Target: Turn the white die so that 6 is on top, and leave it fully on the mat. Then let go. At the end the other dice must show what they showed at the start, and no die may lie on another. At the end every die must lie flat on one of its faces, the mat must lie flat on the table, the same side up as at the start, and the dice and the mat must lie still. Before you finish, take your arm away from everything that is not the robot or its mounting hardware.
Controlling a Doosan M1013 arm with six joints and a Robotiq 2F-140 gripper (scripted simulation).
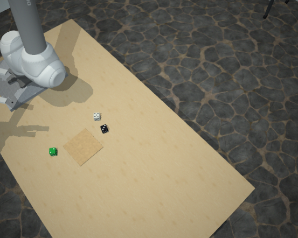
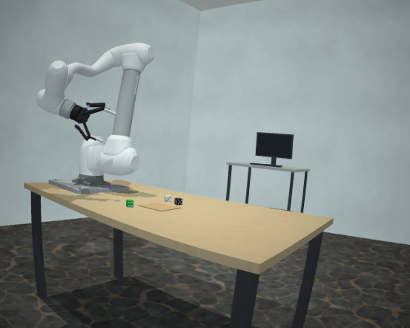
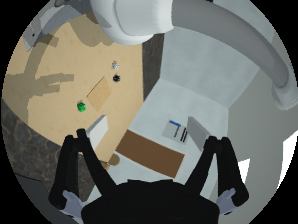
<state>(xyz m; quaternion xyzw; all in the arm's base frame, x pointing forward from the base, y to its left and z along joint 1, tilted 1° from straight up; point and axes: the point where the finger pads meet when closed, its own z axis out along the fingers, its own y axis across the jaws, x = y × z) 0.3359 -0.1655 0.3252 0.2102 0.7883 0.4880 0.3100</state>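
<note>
Now: hand 250 mm short of the black die, 260 mm to the right of it and 330 mm above it. From my hand the other things lie so: green die 180 mm ahead, 330 mm below; then tan mat 250 mm ahead, 130 mm to the left, 340 mm below; then white die 170 mm ahead, 280 mm to the left, 330 mm below.
</note>
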